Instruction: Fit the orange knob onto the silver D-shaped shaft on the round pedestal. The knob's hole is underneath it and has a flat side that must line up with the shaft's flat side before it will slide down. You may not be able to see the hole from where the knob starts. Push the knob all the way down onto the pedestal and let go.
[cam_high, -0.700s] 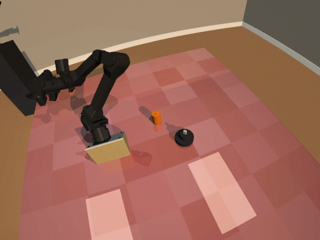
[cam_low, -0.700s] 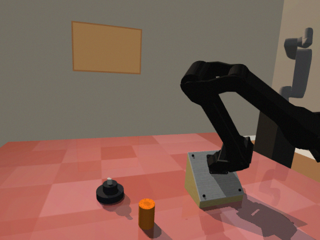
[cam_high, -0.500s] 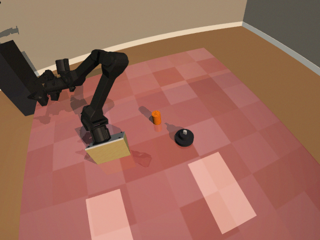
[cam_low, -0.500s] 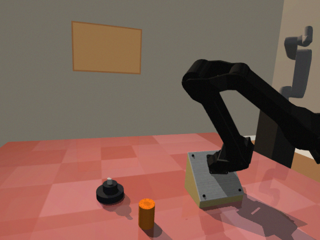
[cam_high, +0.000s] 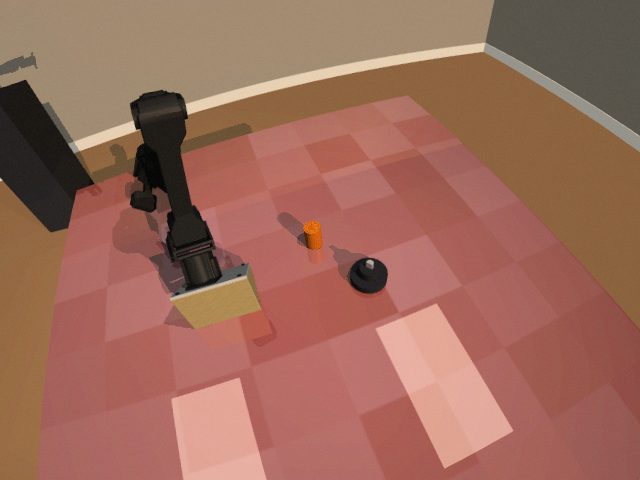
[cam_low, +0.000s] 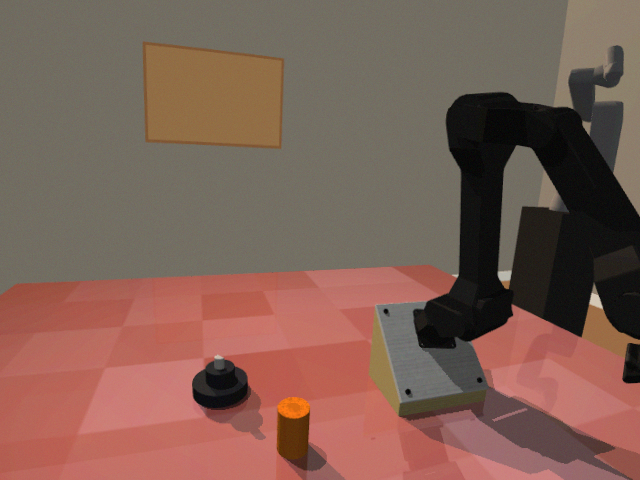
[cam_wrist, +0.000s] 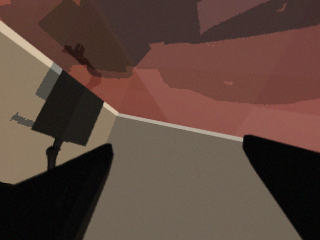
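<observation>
Right now the orange knob is 460 mm ahead of my gripper tip, 240 mm to the right of it and 50 mm below it. The rest, counted from my gripper tip: pedestal 560 mm ahead, 370 mm to the right, 70 mm below.
</observation>
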